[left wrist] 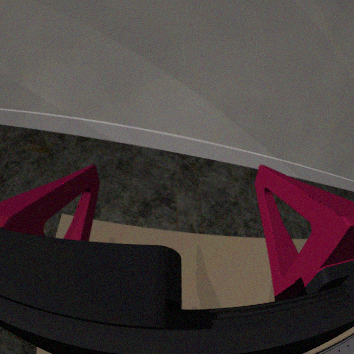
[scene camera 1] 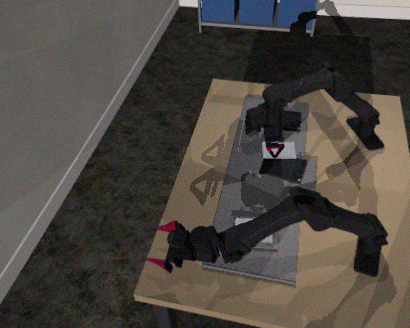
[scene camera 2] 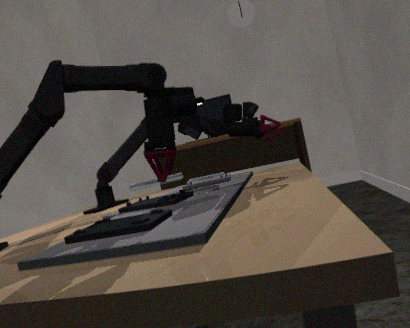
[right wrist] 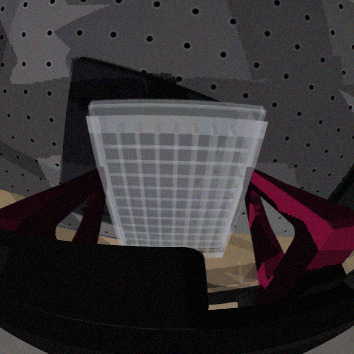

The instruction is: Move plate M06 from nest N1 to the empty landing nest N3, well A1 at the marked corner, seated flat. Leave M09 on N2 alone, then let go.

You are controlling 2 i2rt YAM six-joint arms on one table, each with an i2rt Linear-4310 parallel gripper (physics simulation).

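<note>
My right gripper is shut on plate M06, a clear white gridded well plate. It holds the plate level in the air, just past the far edge of the dark empty nest N3. A dark nest shows behind the plate in the right wrist view. Nest N1 is empty. Plate M09 sits on nest N2, partly hidden under my left arm. My left gripper is open and empty beyond the table's edge.
The nests sit on a grey perforated baseplate on the wooden table. A blue cabinet stands on the floor behind. A grey wall runs along the left.
</note>
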